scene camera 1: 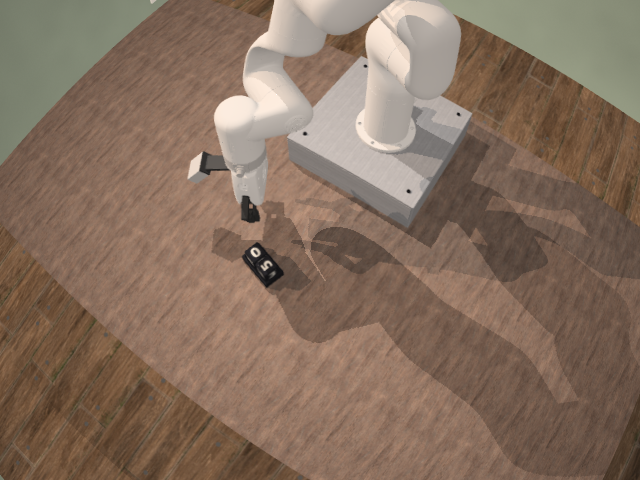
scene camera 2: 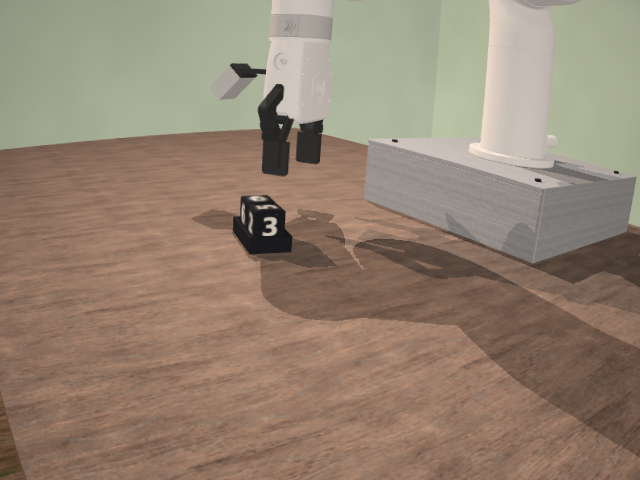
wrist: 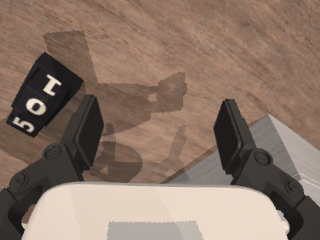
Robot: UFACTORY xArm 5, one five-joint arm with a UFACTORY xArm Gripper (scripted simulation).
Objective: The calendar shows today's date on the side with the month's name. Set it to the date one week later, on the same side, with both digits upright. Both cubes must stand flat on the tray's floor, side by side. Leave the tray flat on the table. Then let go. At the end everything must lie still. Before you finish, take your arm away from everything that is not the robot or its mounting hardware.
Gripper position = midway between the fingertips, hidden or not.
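There is a cube (wrist: 43, 95) here, and with it I see a tray (scene camera 2: 282, 243), the same tray that I can find in the wrist view (wrist: 46, 62). As for my gripper (scene camera 2: 292, 168), it appears in scene camera 1 (scene camera 1: 254, 199) and in the wrist view (wrist: 159, 111) too.
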